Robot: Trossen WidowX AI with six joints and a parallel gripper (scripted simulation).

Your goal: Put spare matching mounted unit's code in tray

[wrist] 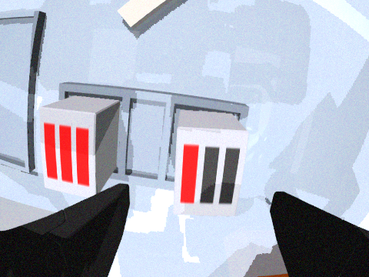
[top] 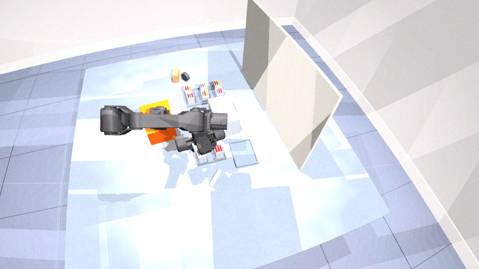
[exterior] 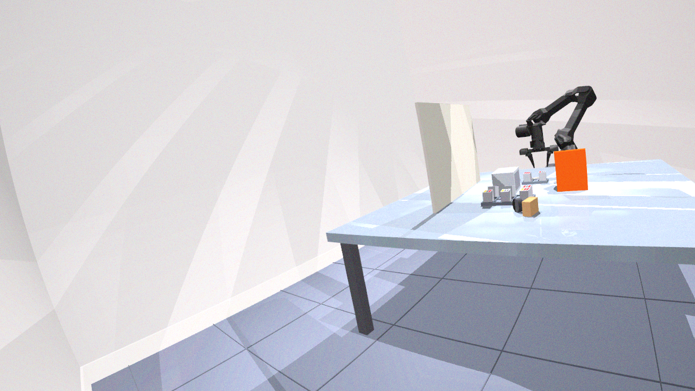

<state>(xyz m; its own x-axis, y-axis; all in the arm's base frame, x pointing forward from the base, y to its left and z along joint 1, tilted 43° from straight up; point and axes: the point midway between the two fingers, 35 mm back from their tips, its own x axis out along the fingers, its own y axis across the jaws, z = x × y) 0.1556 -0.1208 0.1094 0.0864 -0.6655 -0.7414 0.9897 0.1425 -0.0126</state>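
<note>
The low rack lies 3 cm ahead of my gripper tip and 7 cm below it. Also, from my gripper tip: flat grey tray (18 cm ahead, 2 cm to the right, 7 cm below); then white mounted unit (13 cm ahead, 18 cm to the left, 2 cm below); then tall cream board (37 cm ahead, 19 cm to the left, 15 cm above).
</note>
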